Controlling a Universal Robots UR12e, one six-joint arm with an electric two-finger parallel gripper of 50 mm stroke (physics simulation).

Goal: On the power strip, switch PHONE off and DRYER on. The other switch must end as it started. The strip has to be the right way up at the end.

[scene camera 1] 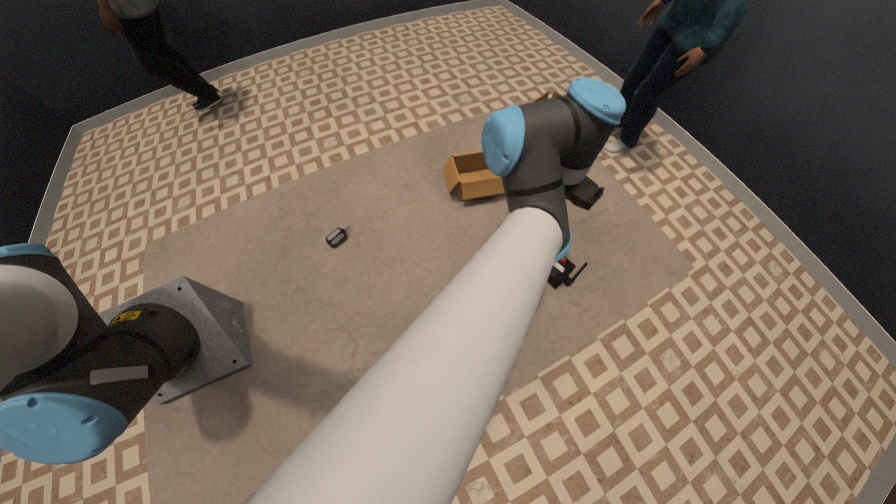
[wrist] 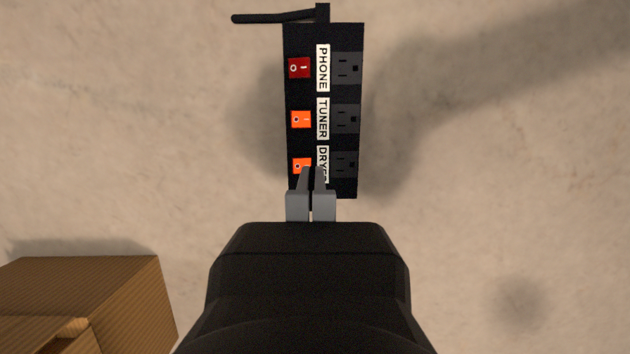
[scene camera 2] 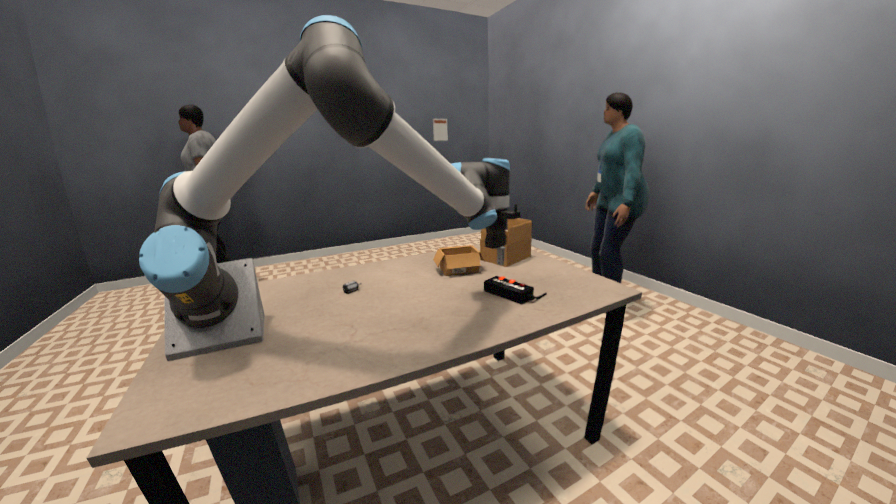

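The black power strip [scene camera 1: 555,280] [scene camera 2: 508,289] [wrist: 322,35] lies on the table with its switches and labels facing up. In the wrist view, the PHONE switch [wrist: 299,67] is dark red and unlit. The TUNER switch [wrist: 301,119] is lit orange. The DRYER switch [wrist: 300,165] is lit orange, its right part overlapped by a fingertip. My gripper [scene camera 2: 501,260] [wrist: 312,179] is shut and empty, its two fingers close together. It is above the table near the strip's DRYER end, apart from the strip in the scene camera 2 view. The arm covers part of the strip in the scene camera 1 view.
A low open cardboard box [scene camera 1: 479,184] [scene camera 2: 461,261] and a taller box [scene camera 2: 517,240] stand beyond the strip. Cardboard [wrist: 135,300] fills the wrist view's lower left. A small dark device [scene camera 1: 336,236] [scene camera 2: 350,287] lies mid-table. A short cord [wrist: 275,18] leaves the strip's PHONE end.
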